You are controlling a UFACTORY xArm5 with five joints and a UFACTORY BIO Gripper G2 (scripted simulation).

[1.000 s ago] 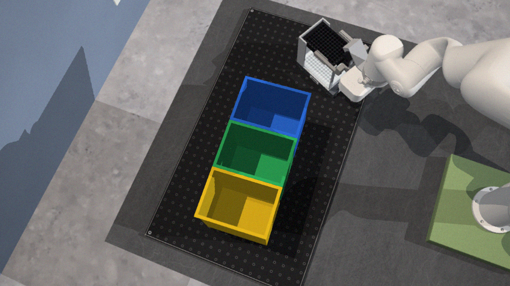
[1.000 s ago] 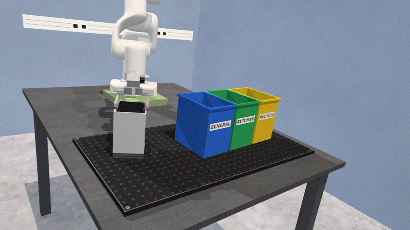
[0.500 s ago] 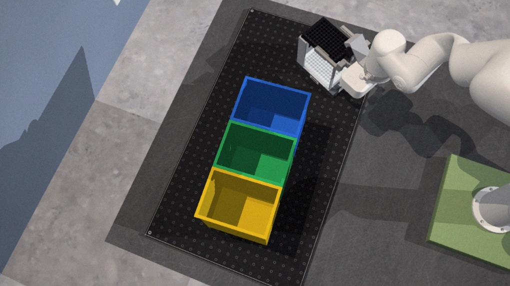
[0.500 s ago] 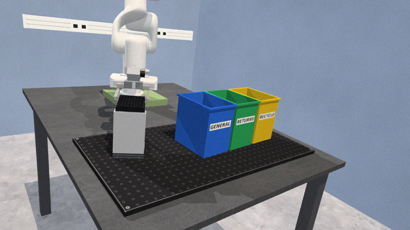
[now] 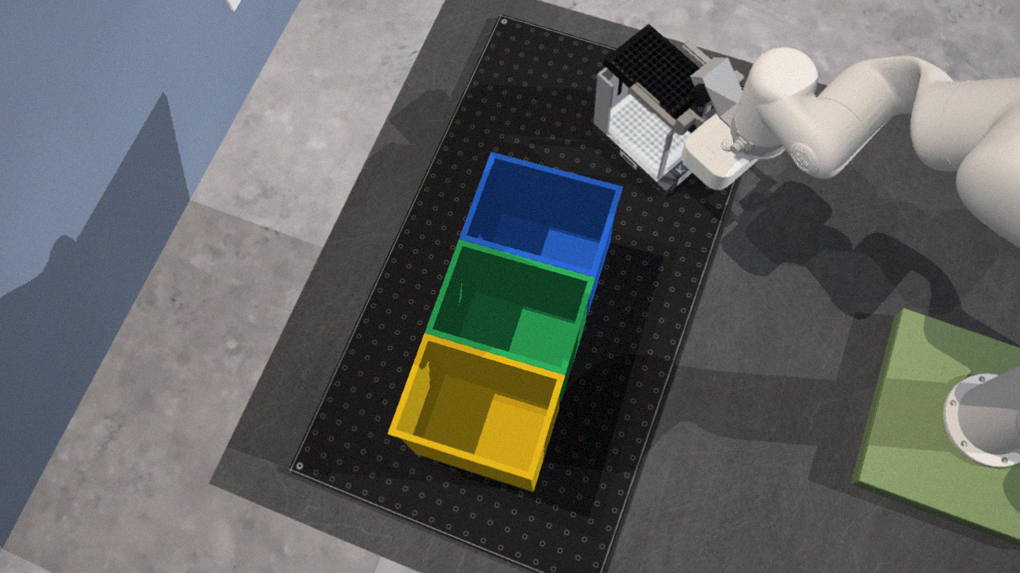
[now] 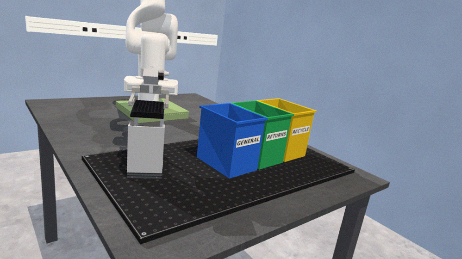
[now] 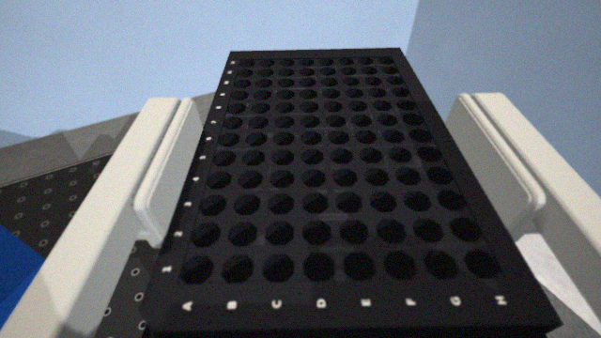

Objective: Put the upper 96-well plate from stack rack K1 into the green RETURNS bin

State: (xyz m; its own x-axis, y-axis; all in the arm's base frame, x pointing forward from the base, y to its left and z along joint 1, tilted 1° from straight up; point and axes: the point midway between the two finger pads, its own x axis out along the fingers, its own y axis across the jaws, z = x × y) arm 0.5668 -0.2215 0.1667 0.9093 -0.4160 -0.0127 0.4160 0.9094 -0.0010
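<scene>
My gripper is now 37 cm to the right of the green returns bin, 11 cm above it and 7 cm short of it. The rest, counted from my hand: blue general bin: 24 cm to the left, 11 cm below, 8 cm ahead; then black 96-well plate: 2 cm ahead, 1 cm to the right, 1 cm below; then white plate: 17 cm below, 2 cm ahead, 1 cm to the right.
</scene>
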